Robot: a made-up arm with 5 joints.
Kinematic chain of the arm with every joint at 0, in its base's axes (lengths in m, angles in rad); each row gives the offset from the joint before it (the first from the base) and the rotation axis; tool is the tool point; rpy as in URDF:
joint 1: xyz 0 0 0.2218 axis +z
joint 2: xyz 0 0 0 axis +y
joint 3: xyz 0.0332 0 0.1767 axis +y
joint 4: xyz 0.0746 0 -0.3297 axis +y
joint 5: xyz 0.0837 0 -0.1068 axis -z
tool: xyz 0 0 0 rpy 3.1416 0 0
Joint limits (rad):
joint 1: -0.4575..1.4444
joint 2: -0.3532..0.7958
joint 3: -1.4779..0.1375
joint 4: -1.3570..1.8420
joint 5: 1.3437..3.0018
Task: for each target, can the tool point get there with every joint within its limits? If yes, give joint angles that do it. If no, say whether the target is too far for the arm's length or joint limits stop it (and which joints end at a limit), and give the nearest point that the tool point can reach.
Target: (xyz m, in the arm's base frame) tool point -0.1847 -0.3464 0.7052
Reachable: no: joint limits stop it (at a limit: joint 1, joint 2, joint 3, joint 4) | nearest point 0.1622 -0.0799 0.6588 | short by 0.440 m
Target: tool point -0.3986 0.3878 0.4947
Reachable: no: joint limits stop it (at a limit: joint 1) | nearest point 0.0422 0.3318 0.4947 | short by 0.444 m
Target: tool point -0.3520 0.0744 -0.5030
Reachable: no: too far | nearest point -0.0973 0.0206 -0.0814 | short by 0.496 m
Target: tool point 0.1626 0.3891 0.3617
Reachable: yes | joints 1.1749 -0.2000 -1.3272 1.4506 2.2400
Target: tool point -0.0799 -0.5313 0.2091
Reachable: no: joint limits stop it (at a limit: joint 2, joint 3) | nearest point -0.0299 -0.1985 0.1055 | short by 0.352 m
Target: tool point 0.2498 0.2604 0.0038
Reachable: yes | joints 0.8061 0.3521 -0.5996 -0.1079 2.2163
